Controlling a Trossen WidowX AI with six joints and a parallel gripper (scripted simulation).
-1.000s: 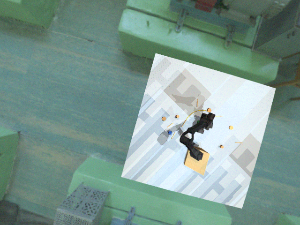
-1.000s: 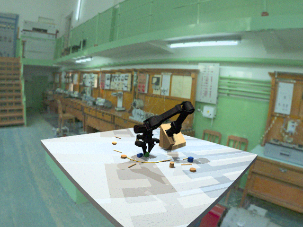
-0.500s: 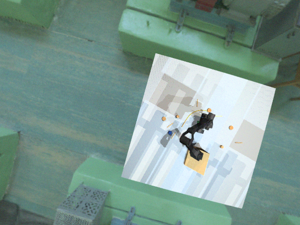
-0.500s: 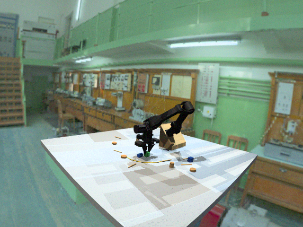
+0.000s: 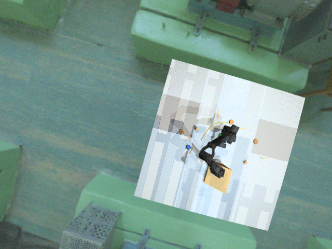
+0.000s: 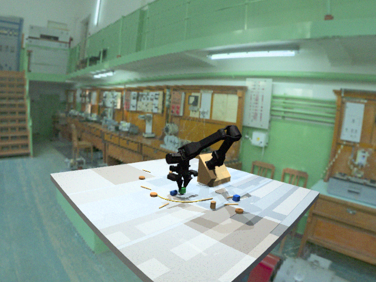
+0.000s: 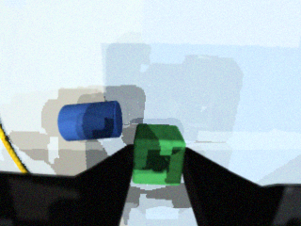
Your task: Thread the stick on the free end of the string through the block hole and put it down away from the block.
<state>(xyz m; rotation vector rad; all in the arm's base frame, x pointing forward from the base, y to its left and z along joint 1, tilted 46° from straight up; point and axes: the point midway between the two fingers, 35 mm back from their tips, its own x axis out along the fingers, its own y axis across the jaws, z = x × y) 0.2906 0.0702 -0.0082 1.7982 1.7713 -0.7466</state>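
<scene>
The blue cylinder lies 5 cm ahead of my gripper tip, 2 cm to the right of it and 1 cm below it. The rest, counted from my gripper tip: round wooden button: 15 cm ahead, 7 cm to the right, 2 cm below; green cube: right at my gripper tip; thin wooden stick: 14 cm to the left, 4 cm behind, 2 cm below.
</scene>
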